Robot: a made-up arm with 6 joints. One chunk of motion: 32 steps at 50 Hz.
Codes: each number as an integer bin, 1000 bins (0 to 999) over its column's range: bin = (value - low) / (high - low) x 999, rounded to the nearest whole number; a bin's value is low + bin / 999 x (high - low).
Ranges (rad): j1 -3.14..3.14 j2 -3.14..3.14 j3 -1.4..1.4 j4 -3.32..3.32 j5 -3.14..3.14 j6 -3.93..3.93
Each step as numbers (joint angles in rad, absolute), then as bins.
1 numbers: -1.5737 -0.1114 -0.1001 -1.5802 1.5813 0.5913
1 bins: 249 482 464 262 751 575
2 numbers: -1.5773 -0.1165 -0.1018 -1.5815 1.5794 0.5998
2 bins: 249 481 463 262 751 576
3 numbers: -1.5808 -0.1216 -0.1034 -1.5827 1.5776 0.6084
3 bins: 248 480 463 261 750 577
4 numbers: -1.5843 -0.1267 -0.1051 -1.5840 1.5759 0.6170
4 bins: 247 479 462 261 750 578
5 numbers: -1.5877 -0.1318 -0.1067 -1.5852 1.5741 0.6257
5 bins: 247 479 461 261 750 579
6 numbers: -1.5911 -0.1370 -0.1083 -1.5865 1.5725 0.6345
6 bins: 246 478 461 261 750 580
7 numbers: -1.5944 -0.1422 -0.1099 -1.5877 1.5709 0.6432
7 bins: 246 477 460 261 749 581
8 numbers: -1.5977 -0.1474 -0.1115 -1.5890 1.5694 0.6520
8 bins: 245 476 460 260 749 582
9 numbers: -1.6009 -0.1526 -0.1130 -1.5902 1.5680 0.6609
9 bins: 245 475 459 260 749 583
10 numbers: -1.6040 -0.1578 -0.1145 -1.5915 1.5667 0.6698
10 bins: 244 474 459 260 749 585
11 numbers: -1.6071 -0.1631 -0.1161 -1.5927 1.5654 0.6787
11 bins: 244 474 458 260 749 586
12 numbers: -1.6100 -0.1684 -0.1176 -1.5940 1.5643 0.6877
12 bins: 243 473 458 260 748 587
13 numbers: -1.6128 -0.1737 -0.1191 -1.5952 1.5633 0.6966
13 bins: 243 472 457 259 748 588
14 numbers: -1.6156 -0.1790 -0.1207 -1.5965 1.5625 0.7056
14 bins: 242 471 456 259 748 589
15 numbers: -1.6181 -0.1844 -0.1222 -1.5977 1.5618 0.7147
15 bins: 242 470 456 259 748 590
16 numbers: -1.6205 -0.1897 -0.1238 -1.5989 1.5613 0.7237
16 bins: 242 469 455 259 748 591
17 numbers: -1.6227 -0.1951 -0.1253 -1.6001 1.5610 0.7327
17 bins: 241 468 455 259 748 593
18 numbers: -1.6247 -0.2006 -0.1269 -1.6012 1.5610 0.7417
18 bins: 241 468 454 259 748 594
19 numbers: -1.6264 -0.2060 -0.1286 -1.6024 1.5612 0.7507
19 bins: 241 467 454 258 748 595
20 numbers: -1.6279 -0.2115 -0.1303 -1.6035 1.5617 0.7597
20 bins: 241 466 453 258 748 596
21 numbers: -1.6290 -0.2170 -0.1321 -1.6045 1.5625 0.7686
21 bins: 240 465 452 258 748 597
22 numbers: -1.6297 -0.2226 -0.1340 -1.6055 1.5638 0.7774
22 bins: 240 464 452 258 748 598
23 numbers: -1.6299 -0.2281 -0.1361 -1.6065 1.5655 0.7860
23 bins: 240 463 451 258 749 599
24 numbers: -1.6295 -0.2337 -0.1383 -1.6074 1.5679 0.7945
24 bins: 240 462 450 258 749 600
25 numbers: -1.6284 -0.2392 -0.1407 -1.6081 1.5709 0.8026
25 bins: 240 461 449 258 749 602
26 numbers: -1.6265 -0.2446 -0.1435 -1.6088 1.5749 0.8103
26 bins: 241 461 448 257 750 602
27 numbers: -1.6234 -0.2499 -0.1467 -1.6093 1.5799 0.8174
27 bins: 241 460 447 257 751 603
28 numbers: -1.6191 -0.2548 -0.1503 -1.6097 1.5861 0.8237
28 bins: 242 459 446 257 752 604
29 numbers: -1.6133 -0.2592 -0.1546 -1.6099 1.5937 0.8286
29 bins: 243 458 444 257 753 605
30 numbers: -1.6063 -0.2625 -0.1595 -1.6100 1.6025 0.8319
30 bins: 244 458 443 257 754 605
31 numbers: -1.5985 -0.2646 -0.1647 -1.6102 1.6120 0.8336
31 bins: 245 457 441 257 756 605
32 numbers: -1.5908 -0.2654 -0.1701 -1.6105 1.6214 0.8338
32 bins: 246 457 439 257 757 605
